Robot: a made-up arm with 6 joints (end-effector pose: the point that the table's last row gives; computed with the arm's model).
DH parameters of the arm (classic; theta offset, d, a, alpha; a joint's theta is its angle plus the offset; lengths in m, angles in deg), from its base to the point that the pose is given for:
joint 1: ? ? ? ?
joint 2: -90 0 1.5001 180
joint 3: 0 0 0 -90
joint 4: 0 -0.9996 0 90
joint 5: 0 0.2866 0 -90
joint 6: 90 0 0 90
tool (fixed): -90 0 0 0
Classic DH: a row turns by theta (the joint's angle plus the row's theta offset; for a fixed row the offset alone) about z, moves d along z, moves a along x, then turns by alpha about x.
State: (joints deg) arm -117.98 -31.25 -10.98 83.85 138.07 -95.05
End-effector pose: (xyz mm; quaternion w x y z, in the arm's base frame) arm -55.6 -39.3 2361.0 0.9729 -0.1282 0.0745 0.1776
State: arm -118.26 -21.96 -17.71 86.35 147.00 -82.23
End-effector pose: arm -212.4 -356.6 2215.5 0.9617 -0.1142 -0.0152 0.2486
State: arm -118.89 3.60 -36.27 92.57 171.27 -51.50
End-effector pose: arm -493.6 -921.1 1541.0 0.8630 -0.0764 -0.3915 0.3099
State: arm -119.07 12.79 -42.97 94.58 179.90 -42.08
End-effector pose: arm -529.4 -999.4 1262.2 0.7961 -0.0609 -0.5396 0.2671
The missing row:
joint 1: 0 0.4649 0 -90
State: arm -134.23 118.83 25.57 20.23 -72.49 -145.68
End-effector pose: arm -1138.7 -784.2 -1262.1 0.7731 -0.3189 -0.0633 0.5446
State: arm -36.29 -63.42 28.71 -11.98 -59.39 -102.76
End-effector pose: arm -1229.3 554.9 2137.2 0.6348 0.6938 -0.3283 0.0889
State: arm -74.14 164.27 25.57 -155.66 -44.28 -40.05
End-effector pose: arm 135.8 477.5 -1550.0 0.6353 -0.4676 0.4130 0.4552
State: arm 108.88 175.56 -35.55 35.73 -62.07 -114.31
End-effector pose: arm 487.5 -706.4 -657.5 0.1385 -0.8543 -0.1579 -0.4754
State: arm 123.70 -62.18 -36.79 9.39 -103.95 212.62
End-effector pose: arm 481.4 -212.3 1635.8 0.6703 0.2510 0.6943 -0.0748
